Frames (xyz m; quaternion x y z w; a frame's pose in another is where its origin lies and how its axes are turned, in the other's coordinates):
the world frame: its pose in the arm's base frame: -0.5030 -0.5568 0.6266 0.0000 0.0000 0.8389 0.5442
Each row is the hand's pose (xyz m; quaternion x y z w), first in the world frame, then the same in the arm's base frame.
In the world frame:
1: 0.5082 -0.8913 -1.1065 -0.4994 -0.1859 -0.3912 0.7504
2: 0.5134 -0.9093 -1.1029 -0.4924 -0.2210 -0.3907 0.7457
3: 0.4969 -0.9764 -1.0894 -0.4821 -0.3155 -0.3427 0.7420
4: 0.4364 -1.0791 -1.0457 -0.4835 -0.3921 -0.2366 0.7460
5: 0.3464 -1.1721 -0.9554 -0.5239 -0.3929 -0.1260 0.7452
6: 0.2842 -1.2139 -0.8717 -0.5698 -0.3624 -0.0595 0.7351
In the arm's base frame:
1: 0.1037 0.2706 -0.4799 -0.1158 -0.5201 0.4166 0.7365
2: 0.1180 0.2827 -0.4763 -0.0826 -0.5334 0.4130 0.7336
3: 0.1860 0.2950 -0.4628 0.0023 -0.5762 0.4360 0.6913
4: 0.3045 0.2816 -0.4191 0.0658 -0.6190 0.4971 0.6045
5: 0.4261 0.2373 -0.3288 0.0445 -0.6533 0.5566 0.5113
6: 0.4896 0.1975 -0.2451 -0.0061 -0.6753 0.5843 0.4500

